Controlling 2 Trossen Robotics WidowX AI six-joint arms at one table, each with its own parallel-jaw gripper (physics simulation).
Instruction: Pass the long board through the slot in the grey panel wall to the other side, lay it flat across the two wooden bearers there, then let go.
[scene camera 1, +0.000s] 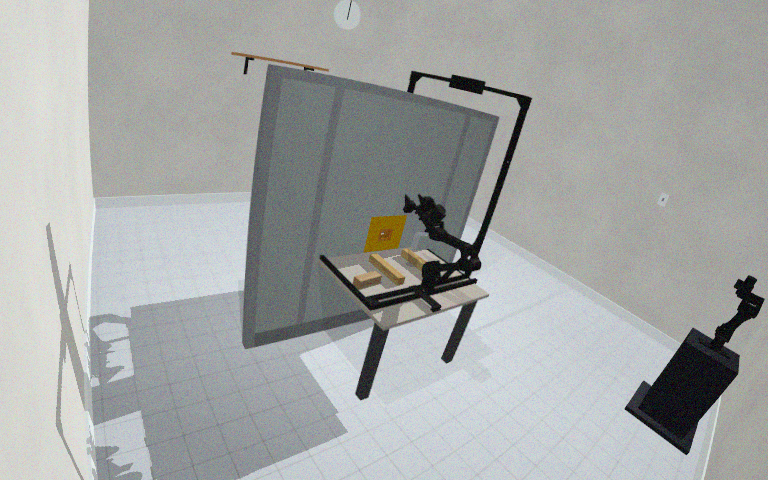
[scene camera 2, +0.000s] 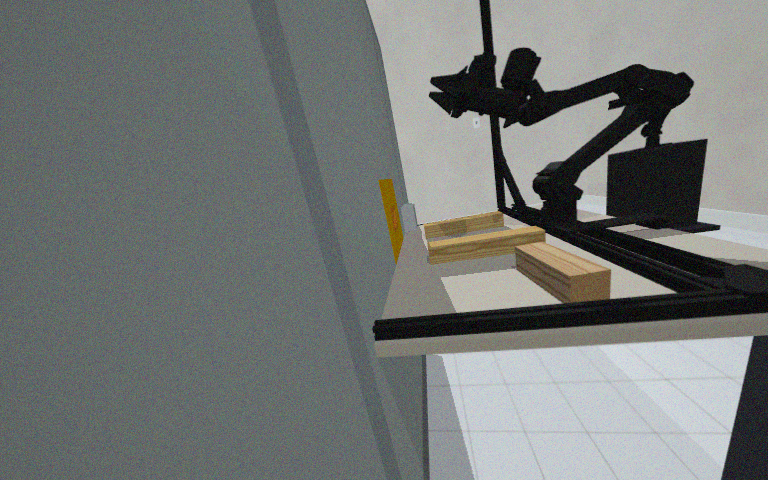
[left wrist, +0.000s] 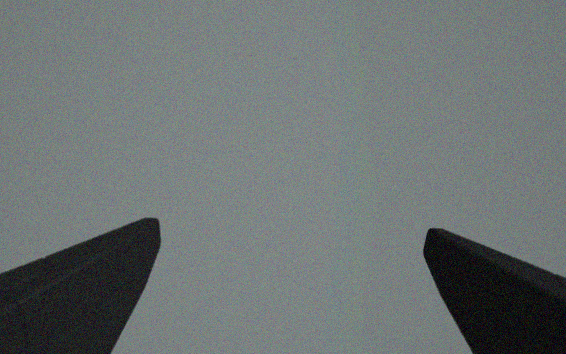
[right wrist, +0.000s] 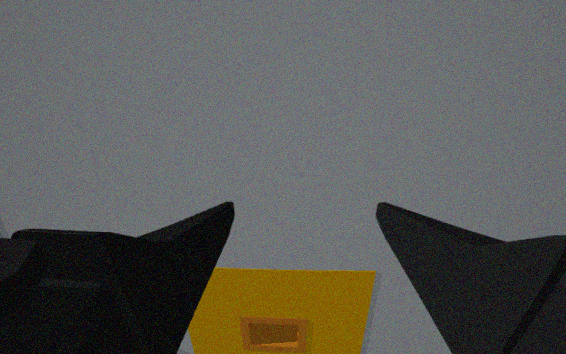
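Seen in the pictures: left gripper, fingertip midpoint: (scene camera 1: 411, 194) (scene camera 2: 429, 87) (left wrist: 294, 235); right gripper, fingertip midpoint: (right wrist: 304, 209); left arm's base, origin of the base link: (scene camera 1: 427, 288) (scene camera 2: 559, 222).
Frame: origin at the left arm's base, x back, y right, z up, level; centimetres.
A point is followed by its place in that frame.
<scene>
The grey panel wall (scene camera 1: 294, 198) @(x -43.3, y -57.0, z 31.9 cm) (scene camera 2: 198, 254) @(x -43.3, y -56.4, z 17.8 cm) has a yellow plate (scene camera 1: 372, 226) @(x -43.1, y -7.7, z 14.5 cm) (scene camera 2: 386, 192) @(x -43.1, y -2.1, z 16.7 cm) (right wrist: 340, 295) @(x -48.4, y -5.6, z 16.3 cm) around its slot, whose orange rim (right wrist: 274, 320) @(x -48.4, y 3.1, z 11.5 cm) shows low in the right wrist view. My left gripper (scene camera 1: 412, 199) @(x -27.8, y 0.0, z 39.2 cm) (scene camera 2: 431, 88) @(x -27.8, y 0.0, z 39.2 cm) (left wrist: 294, 235) @(x -27.8, y 0.0, z 39.2 cm) is open and empty, high above the table and facing the wall. Two wooden bearers, the middle bearer (scene camera 1: 386, 268) @(x -19.6, y -12.1, z 2.0 cm) (scene camera 2: 485, 245) @(x -21.5, y -12.3, z 1.0 cm) and the far bearer (scene camera 1: 412, 257) @(x -25.9, y 11.9, z 1.8 cm) (scene camera 2: 464, 224) @(x -21.8, y 11.9, z 0.9 cm), lie on the table under the left arm. My right gripper (right wrist: 304, 209) @(x -56.5, y 0.0, z 32.4 cm) is open and empty, facing the wall above the slot. The long board does not show.
A short brown wooden block (scene camera 1: 367, 280) @(x -12.2, y -29.5, z 2.4 cm) (scene camera 2: 563, 268) @(x -16.2, y -31.9, z 2.8 cm) lies near the bearers on the table (scene camera 1: 396, 319) @(x 13.0, y -30.4, z -1.9 cm). Black rails (scene camera 1: 339, 280) @(x -21.8, y -38.9, z -2.5 cm) edge the table, and a tall black frame (scene camera 1: 504, 169) @(x -1.8, y 34.3, z 63.7 cm) rises beside it. A black pedestal (scene camera 1: 688, 379) (scene camera 2: 656, 183) stands farther off.
</scene>
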